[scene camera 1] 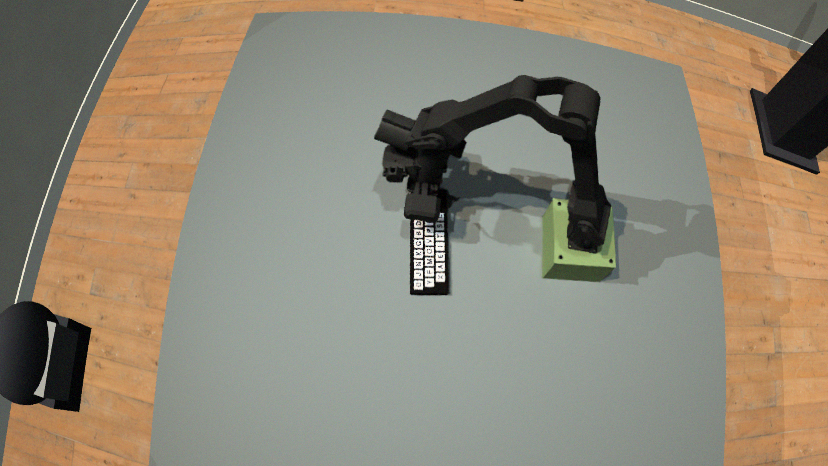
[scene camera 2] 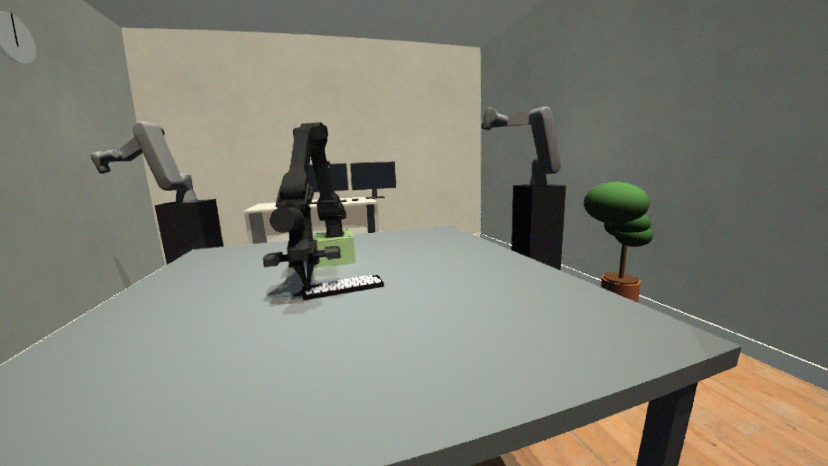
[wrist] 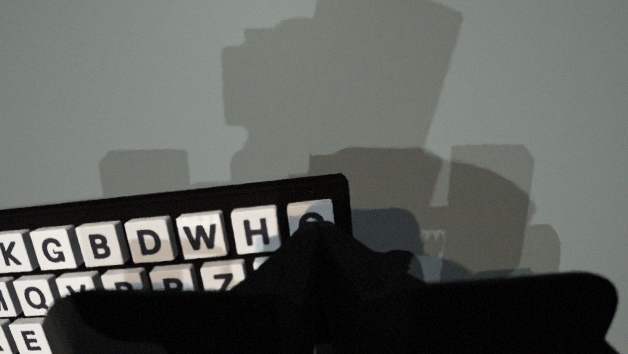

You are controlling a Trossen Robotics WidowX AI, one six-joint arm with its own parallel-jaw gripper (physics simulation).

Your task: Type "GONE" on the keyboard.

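Pixels of known places: gripper, between the fingertips: (scene camera 1: pixel 418 192) (scene camera 2: pixel 307 288) (wrist: pixel 317 233); arm's base, origin of its link: (scene camera 1: pixel 583 235) (scene camera 2: pixel 335 235).
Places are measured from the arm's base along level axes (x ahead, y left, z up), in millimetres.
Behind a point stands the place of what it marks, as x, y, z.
Note:
A black keyboard with white letter keys (scene camera 1: pixel 429 272) @(284, 101, -78) (scene camera 2: pixel 347 283) @(300, 46, -79) (wrist: pixel 200 195) @(341, -11, -83) lies on the table. My gripper (scene camera 2: pixel 307 285) @(334, -55, -69) (wrist: pixel 317 233) @(334, -55, -69) is shut and empty, pointing down over the keyboard's end. In the wrist view its fingertips overlap the last key of the outer row (wrist: pixel 307 212) @(339, -51, -78), just past the H key (wrist: pixel 256 231) @(330, -33, -78). A curved top of that key's letter shows; the rest is hidden. I cannot tell whether the tip touches it. The G key (scene camera 1: pixel 418 243) @(315, 48, -77) (wrist: pixel 53 250) @(315, 48, -78) and the E key (wrist: pixel 32 341) @(269, 65, -78) show farther left in the wrist view. The N key (scene camera 1: pixel 418 264) @(307, 90, -78) shows in scene camera 1.
The arm stands on a green block (scene camera 1: pixel 579 270) @(-7, 61, -30) (scene camera 2: pixel 343 248) @(60, 29, -38) on the grey table (scene camera 1: pixel 301 347) @(496, 298, -95) (scene camera 2: pixel 405 358) @(653, 152, -95). Beyond the table are two grey arms (scene camera 2: pixel 156 153) (scene camera 2: pixel 544 138) on black pedestals, a desk with monitors (scene camera 2: pixel 373 175) and a potted plant (scene camera 2: pixel 617 202).

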